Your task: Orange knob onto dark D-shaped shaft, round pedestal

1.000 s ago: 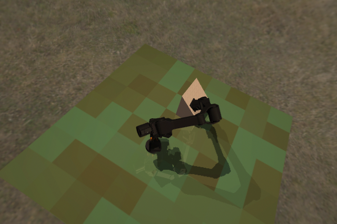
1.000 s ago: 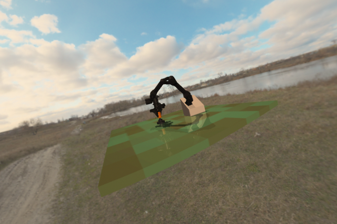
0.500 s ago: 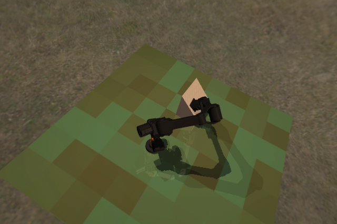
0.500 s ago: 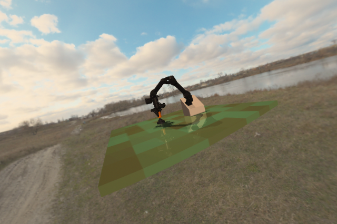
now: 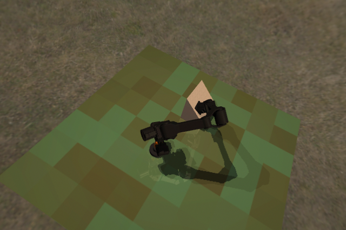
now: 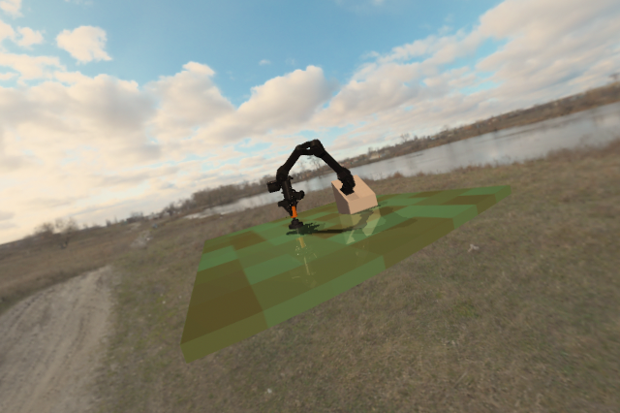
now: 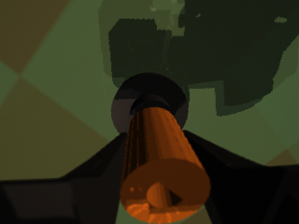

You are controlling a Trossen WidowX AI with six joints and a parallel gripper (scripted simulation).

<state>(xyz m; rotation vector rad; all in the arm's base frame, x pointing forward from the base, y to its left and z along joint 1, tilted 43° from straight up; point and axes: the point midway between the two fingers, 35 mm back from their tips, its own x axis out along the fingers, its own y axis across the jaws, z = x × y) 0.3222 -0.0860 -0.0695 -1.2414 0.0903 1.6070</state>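
The orange knob is 20 mm above my gripper tip. Also, from my gripper tip: dark round pedestal 40 mm below.
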